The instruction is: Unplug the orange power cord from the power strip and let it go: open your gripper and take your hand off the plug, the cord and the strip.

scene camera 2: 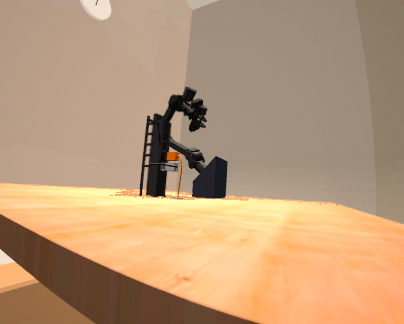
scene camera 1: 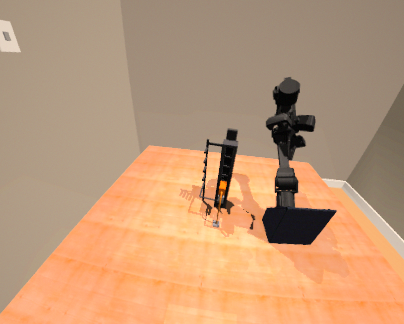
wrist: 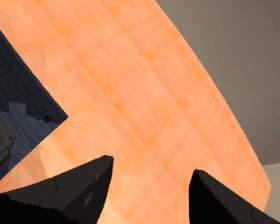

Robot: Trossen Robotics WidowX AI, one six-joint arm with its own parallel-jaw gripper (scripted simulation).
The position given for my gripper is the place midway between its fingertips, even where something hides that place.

In view: my gripper (scene camera 1: 288, 158).
My gripper also shows in the wrist view (wrist: 152, 173).
